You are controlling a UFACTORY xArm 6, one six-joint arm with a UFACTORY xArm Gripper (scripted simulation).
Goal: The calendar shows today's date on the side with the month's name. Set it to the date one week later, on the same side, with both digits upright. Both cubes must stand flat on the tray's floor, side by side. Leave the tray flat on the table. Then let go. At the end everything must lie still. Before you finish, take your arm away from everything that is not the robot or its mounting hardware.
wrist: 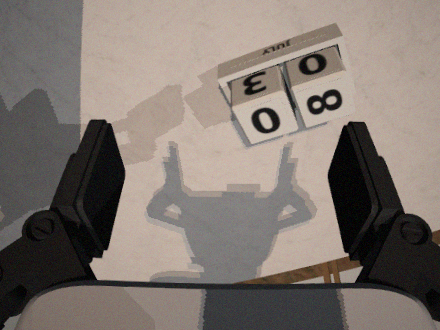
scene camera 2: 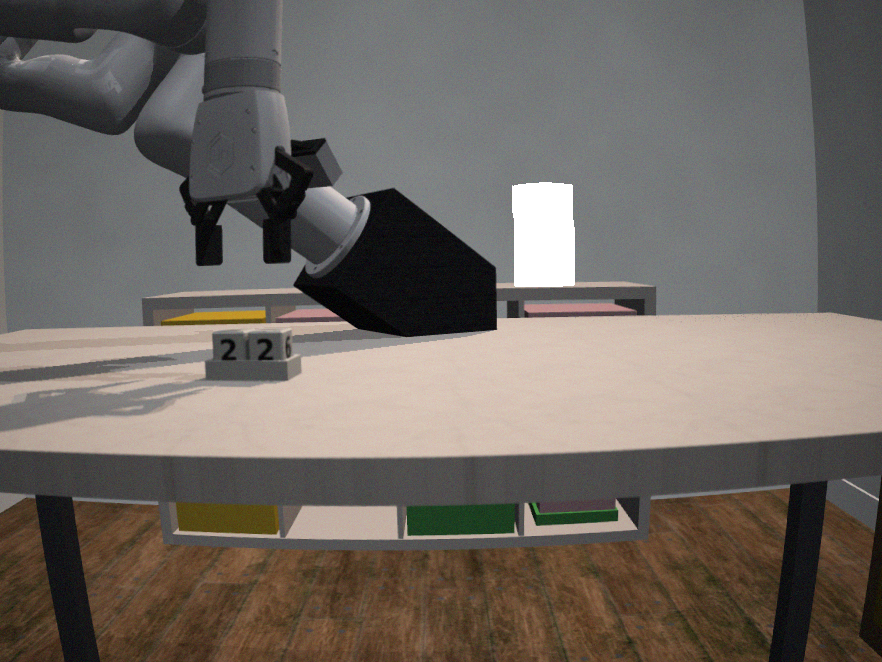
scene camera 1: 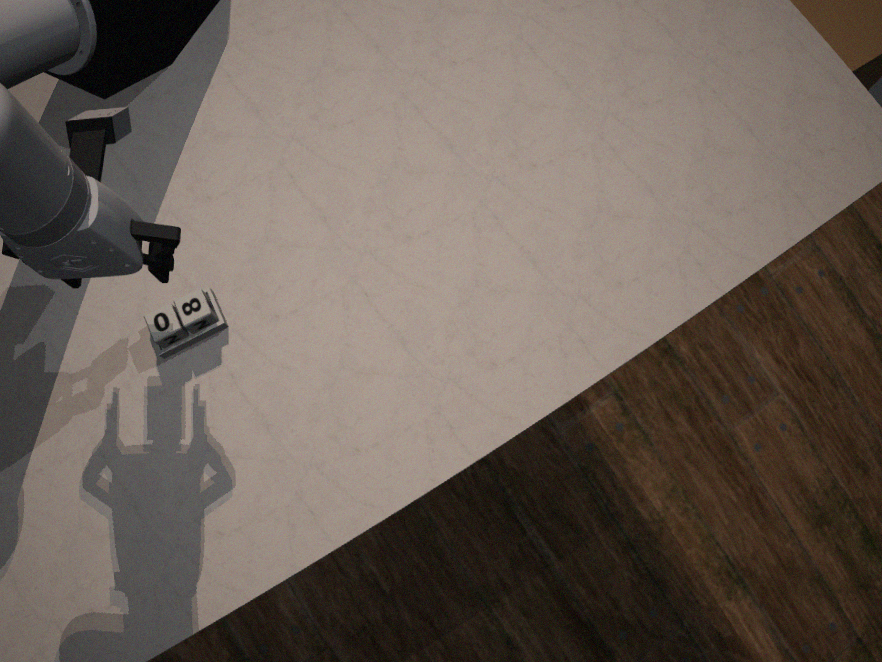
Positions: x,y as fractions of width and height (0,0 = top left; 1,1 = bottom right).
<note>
In view: my gripper (scene camera 2: 0.27,0.40), a cube (scene camera 1: 0.19,0.49) and a cube (scene camera 2: 0.30,0.52).
My gripper shows as well in the wrist view (wrist: 0.51,0.44) and in scene camera 1 (scene camera 1: 0.14,0.41).
</note>
